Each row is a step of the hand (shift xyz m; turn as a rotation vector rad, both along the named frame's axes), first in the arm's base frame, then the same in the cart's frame.
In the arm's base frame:
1: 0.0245 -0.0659 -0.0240 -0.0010 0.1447 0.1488
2: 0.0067 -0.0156 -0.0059 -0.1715 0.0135 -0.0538
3: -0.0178 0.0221 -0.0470 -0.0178 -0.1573 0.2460
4: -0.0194 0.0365 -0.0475 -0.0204 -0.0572 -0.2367
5: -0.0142 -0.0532 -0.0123 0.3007 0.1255 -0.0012
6: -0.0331 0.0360 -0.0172 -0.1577 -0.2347 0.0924
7: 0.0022 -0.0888 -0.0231 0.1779 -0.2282 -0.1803
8: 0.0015 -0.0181 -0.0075 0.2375 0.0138 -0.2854
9: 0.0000 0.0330 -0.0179 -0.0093 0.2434 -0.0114
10: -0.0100 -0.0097 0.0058 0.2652 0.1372 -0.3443
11: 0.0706 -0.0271 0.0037 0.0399 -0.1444 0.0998
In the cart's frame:
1: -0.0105 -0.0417 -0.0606 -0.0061 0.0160 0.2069
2: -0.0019 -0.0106 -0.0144 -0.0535 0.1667 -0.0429
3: 0.0314 0.0401 -0.0204 -0.2494 -0.1359 0.0702
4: 0.0392 0.0480 -0.0111 0.0982 0.0696 -0.2127
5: -0.0313 -0.0077 -0.0463 0.2381 -0.1947 0.1075
6: 0.0132 0.0492 0.0096 -0.2784 -0.0029 -0.1049
7: -0.0365 -0.0336 -0.0772 0.0732 -0.1901 -0.2734
8: -0.0052 -0.0068 -0.0177 0.3098 -0.0979 -0.1802
9: 0.0300 0.0205 0.0095 0.1433 0.1194 0.1571
10: -0.0146 0.0021 -0.0032 0.4322 -0.0470 -0.1367
11: 0.0206 -0.0721 -0.0105 -0.1223 -0.1301 -0.0230

